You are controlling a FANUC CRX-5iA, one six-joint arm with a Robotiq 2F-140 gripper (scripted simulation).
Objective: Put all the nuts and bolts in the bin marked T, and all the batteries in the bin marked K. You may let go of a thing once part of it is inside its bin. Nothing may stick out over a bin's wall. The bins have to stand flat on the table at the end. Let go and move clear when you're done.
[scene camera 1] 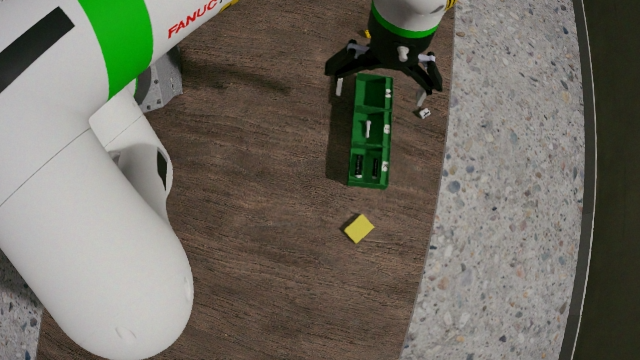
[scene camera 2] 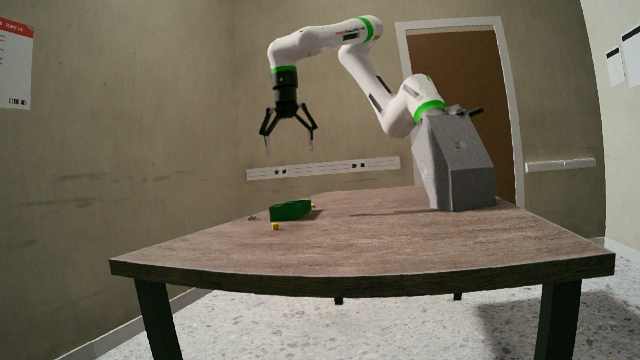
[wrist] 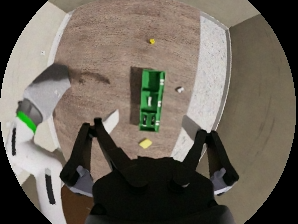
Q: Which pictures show the gripper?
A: Scene camera 1, scene camera 2 and the wrist view: all of them.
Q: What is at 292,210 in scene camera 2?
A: A green bins.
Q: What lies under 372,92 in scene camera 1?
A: A green bins.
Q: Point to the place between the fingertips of the gripper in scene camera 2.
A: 289,153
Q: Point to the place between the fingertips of the gripper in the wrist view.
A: At 150,118
